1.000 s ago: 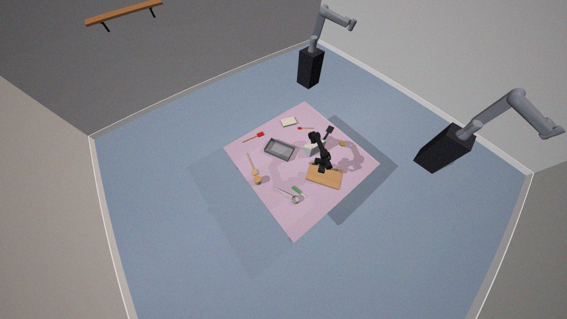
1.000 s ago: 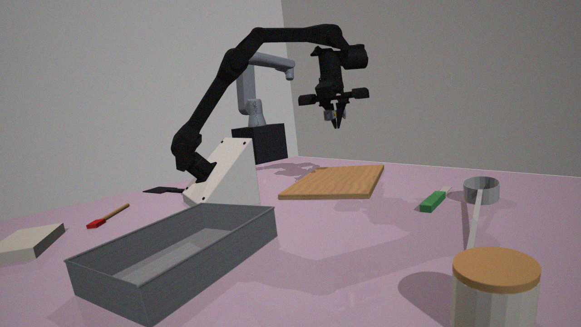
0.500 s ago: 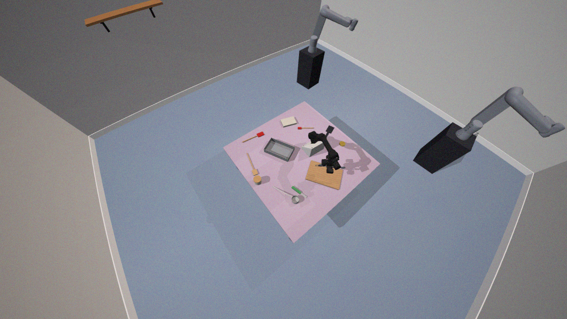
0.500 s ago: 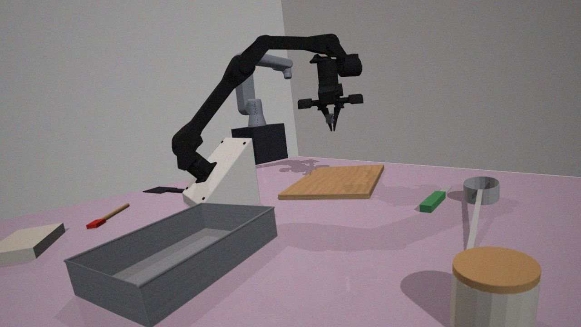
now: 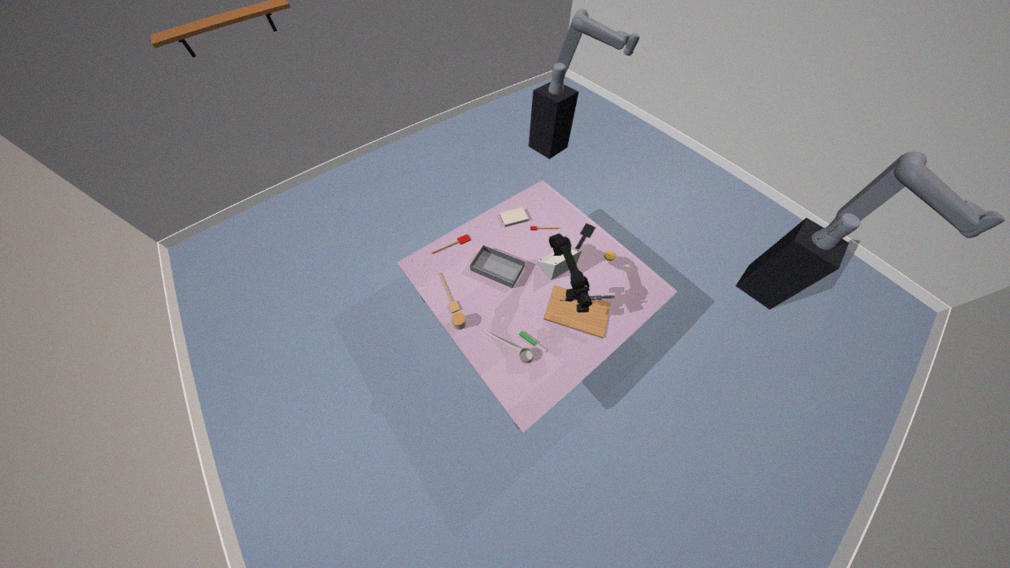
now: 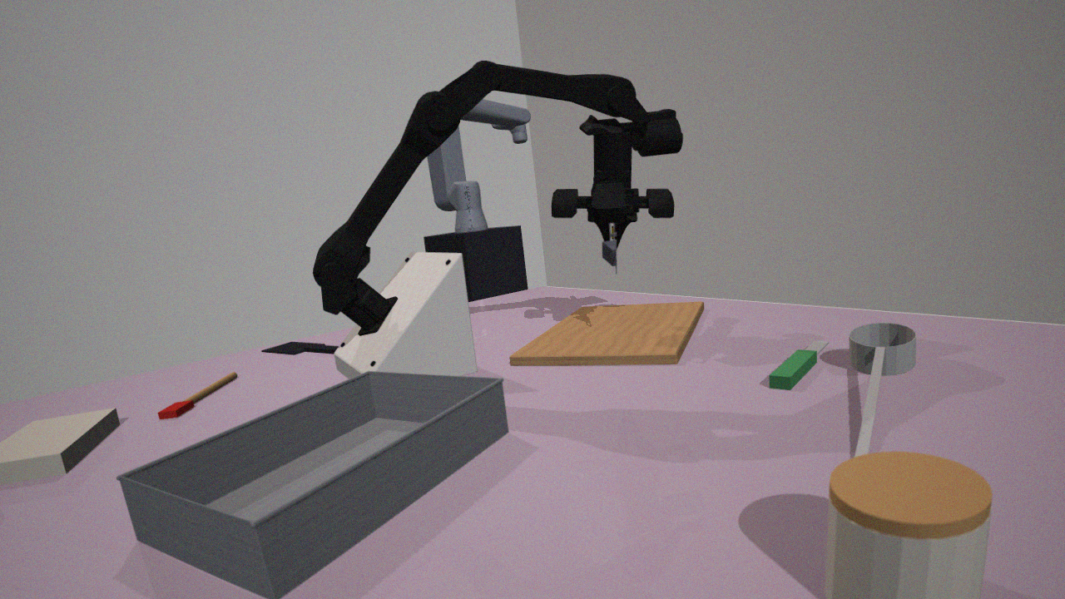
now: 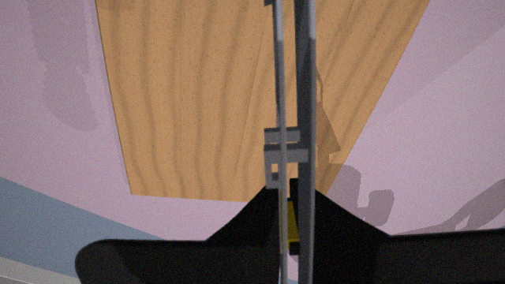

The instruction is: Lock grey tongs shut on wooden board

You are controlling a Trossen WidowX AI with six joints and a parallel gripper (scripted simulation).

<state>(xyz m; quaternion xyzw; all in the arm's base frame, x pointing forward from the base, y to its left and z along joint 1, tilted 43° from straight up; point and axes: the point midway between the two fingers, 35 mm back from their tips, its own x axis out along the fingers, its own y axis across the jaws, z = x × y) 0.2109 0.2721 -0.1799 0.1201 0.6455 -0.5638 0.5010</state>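
The yellow mark is 2 cm ahead of my gripper tip, 2 cm to the right of it and 3 cm above it. From my gripper tip the other things lie so: black spatula (47 cm behind, 33 cm to the right, 13 cm below); wooden board (1 cm ahead, 1 cm to the right, 13 cm below); grey roasting tin (14 cm ahead, 56 cm to the right, 11 cm below).
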